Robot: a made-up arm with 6 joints.
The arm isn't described. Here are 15 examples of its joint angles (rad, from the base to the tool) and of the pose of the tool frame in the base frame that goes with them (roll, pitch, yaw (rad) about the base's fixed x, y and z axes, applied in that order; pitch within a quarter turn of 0, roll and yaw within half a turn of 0; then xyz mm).
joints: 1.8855 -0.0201 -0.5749 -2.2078 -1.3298 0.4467
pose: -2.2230 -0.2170 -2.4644 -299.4 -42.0 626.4
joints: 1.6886 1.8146 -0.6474 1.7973 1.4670 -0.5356
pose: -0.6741 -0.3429 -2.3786 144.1 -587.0 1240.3
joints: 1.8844 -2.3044 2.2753 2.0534 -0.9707 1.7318
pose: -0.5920 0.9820 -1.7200 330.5 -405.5 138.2
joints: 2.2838 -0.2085 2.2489 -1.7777 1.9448 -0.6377
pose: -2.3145 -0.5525 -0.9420 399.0 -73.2 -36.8
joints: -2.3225 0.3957 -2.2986 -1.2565 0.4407 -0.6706
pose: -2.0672 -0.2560 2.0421 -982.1 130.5 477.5
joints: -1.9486 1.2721 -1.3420 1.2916 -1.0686 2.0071
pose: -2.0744 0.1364 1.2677 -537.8 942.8 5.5
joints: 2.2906 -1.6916 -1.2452 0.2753 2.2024 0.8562
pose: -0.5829 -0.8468 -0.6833 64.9 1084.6 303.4
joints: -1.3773 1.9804 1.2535 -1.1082 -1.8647 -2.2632
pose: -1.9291 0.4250 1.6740 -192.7 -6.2 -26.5
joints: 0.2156 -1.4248 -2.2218 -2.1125 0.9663 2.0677
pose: 3.0146 0.5299 -0.4964 -48.4 411.1 690.2
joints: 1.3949 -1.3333 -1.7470 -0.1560 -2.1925 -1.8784
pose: -2.9635 0.4133 -1.8952 35.8 669.0 369.4
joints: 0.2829 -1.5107 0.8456 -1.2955 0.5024 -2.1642
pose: 0.1067 0.6845 -0.0427 278.7 -588.4 220.5
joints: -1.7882 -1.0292 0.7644 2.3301 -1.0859 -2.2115
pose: 1.1204 -0.6431 -3.0043 224.7 358.1 -187.3
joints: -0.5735 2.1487 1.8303 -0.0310 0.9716 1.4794
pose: -1.1274 0.4000 0.0927 16.5 362.4 435.0
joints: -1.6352 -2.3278 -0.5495 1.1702 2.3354 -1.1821
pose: -2.2570 1.2091 1.9180 233.8 -204.5 -662.0
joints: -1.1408 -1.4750 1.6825 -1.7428 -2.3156 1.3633
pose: -1.8745 -0.3583 1.8446 -88.3 11.7 34.3
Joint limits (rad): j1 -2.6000..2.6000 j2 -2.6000..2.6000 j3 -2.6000..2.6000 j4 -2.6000..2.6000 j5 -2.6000..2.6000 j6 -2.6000..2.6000
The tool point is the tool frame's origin. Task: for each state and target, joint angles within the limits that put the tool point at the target. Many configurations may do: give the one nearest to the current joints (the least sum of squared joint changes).
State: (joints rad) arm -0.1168 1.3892 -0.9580 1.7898 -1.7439 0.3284
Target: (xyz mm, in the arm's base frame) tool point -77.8 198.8 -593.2
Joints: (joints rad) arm -0.5839 1.7389 -1.1303 1.8776 -1.2755 0.6030
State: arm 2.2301 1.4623 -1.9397 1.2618 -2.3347 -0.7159
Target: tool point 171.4 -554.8 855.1
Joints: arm 2.0748 1.6180 -2.0161 1.2324 -2.4000 -0.7688
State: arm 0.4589 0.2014 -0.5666 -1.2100 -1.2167 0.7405
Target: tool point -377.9 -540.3 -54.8
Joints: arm 0.1296 0.1083 -1.0197 -1.5147 -1.3962 0.8827
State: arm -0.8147 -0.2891 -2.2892 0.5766 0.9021 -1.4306
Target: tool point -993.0 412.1 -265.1
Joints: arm -0.9623 0.4086 -1.8248 0.7737 1.2740 -0.6513
